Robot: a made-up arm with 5 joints.
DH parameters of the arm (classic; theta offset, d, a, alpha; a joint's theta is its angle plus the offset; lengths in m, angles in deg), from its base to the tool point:
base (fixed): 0 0.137 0 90
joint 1: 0 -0.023 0.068 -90
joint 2: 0 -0.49 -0.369 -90
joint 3: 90 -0.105 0.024 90
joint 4: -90 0.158 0.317 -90
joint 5: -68.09 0 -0.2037 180
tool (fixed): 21.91 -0.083 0 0
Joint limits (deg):
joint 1: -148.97..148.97
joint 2: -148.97..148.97
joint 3: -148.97..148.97
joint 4: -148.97..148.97
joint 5: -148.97..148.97
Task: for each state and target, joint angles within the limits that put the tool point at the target. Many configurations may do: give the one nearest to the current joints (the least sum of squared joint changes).
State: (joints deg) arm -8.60 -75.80 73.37 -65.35 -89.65
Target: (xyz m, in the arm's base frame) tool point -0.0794 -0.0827 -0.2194
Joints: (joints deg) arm 7.20 -81.31 65.15 -87.99 -81.20
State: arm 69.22 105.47 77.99 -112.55 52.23
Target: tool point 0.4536 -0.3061 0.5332
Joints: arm 110.45 76.24 86.84 -74.91 44.95
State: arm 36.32 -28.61 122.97 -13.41 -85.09
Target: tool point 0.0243 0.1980 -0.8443
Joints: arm 54.09 -54.41 103.60 14.53 -113.92
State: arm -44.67 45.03 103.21 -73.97 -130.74
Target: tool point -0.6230 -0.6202 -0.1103
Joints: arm -71.06 18.35 99.59 -29.49 -111.08
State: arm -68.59 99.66 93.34 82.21 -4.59
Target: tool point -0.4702 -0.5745 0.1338
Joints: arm -80.23 76.09 90.04 94.75 3.55
